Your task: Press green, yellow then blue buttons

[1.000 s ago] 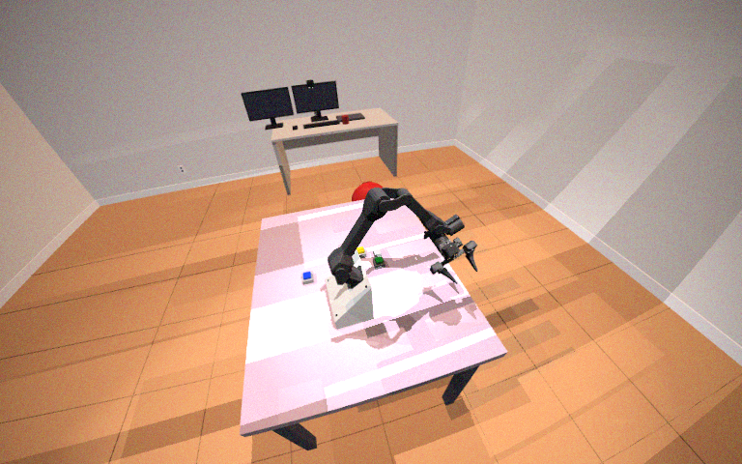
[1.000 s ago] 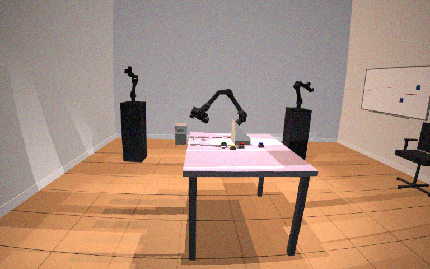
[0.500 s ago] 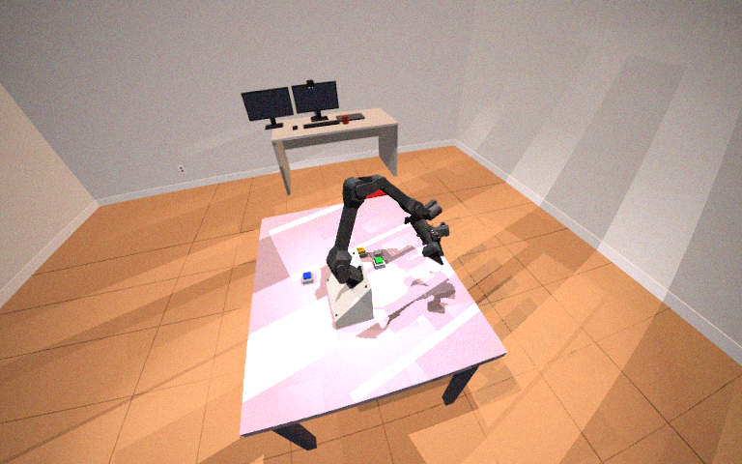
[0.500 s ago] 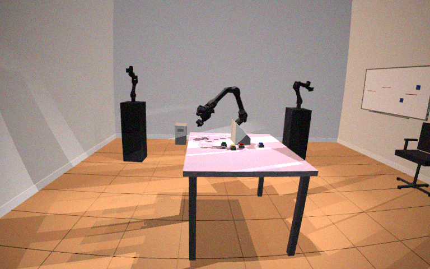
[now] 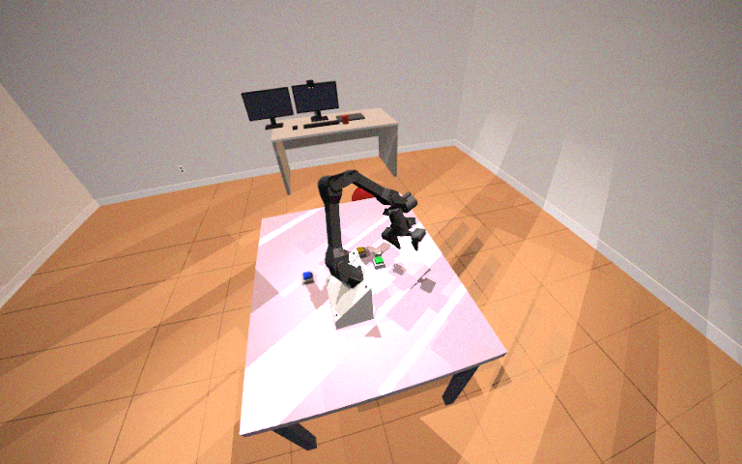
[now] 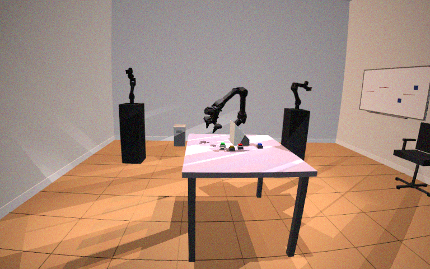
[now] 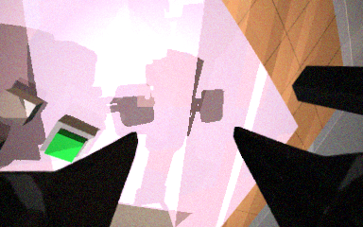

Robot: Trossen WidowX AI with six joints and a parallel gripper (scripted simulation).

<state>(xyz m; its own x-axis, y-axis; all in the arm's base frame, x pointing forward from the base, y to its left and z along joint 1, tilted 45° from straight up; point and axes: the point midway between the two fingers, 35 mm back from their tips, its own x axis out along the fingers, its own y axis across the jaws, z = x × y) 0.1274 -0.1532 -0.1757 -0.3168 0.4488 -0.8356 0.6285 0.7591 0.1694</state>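
Now: the green button 60 mm ahead of my gripper tip, 120 mm to the left of it and 100 mm below it. The rest, counted from my gripper tip: pale grey block 130 mm ahead, 110 mm to the left, 120 mm below; red button 90 mm ahead, 270 mm to the left, 100 mm below; yellow button 150 mm ahead, 190 mm to the left, 100 mm below.
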